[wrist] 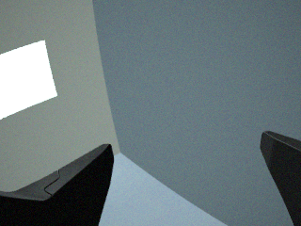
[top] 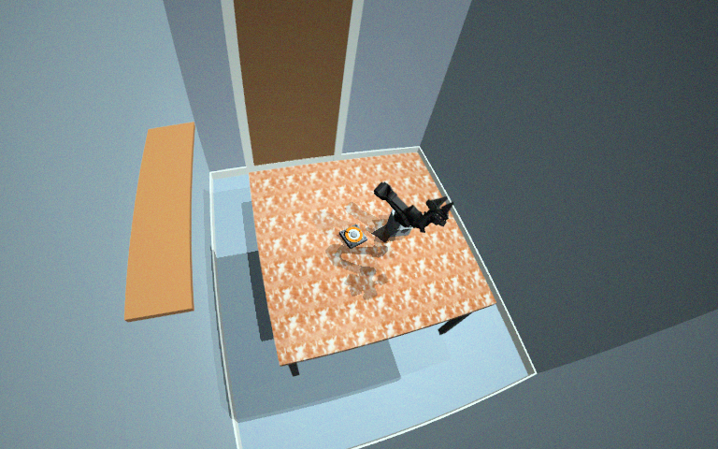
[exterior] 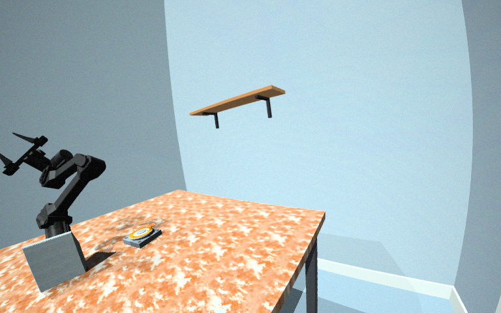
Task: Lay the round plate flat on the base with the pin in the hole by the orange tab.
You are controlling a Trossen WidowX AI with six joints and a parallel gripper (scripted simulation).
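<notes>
The round plate lies 480 mm below my gripper tip, 420 mm ahead of it and 150 mm to the right of it.
</notes>
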